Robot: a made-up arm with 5 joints.
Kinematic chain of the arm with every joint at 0, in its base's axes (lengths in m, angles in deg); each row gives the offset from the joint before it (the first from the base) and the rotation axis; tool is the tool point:
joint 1: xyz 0 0 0.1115 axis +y
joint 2: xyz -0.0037 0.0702 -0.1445 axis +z
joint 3: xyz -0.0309 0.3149 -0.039 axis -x
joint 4: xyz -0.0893 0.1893 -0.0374 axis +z
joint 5: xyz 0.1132 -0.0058 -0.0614 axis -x
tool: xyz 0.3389 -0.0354 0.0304
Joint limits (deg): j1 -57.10..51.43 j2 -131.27..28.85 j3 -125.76..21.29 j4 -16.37..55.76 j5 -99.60..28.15
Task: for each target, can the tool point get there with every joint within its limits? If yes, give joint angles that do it. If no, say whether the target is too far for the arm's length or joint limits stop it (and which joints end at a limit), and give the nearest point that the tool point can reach.
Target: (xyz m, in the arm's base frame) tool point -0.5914 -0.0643 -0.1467
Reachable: no: joint limits stop it (at a limit: joint 1, joint 2, joint 3, joint 4, joint 5) | nearest point -0.2433 -0.3540 -0.1044 | short by 0.455 m
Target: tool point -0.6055 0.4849 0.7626
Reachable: no: joint limits stop it (at a limit: joint 1, joint 4, joint 5) | nearest point -0.2131 0.4322 0.4752 | short by 0.489 m
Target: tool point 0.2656 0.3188 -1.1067
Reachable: no: too far | nearest point 0.1960 0.2539 -0.7876 | short by 0.333 m
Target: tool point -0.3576 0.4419 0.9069
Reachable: no: joint limits stop it (at a limit: joint 1, joint 4, joint 5) | nearest point -0.0918 0.3737 0.6306 | short by 0.389 m
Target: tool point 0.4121 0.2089 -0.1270
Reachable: yes | joints 17.25 -32.82 -94.27 -10.60 13.56
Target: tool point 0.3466 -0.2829 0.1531
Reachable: yes | joints 32.99 -102.48 -101.05 33.37 -47.44
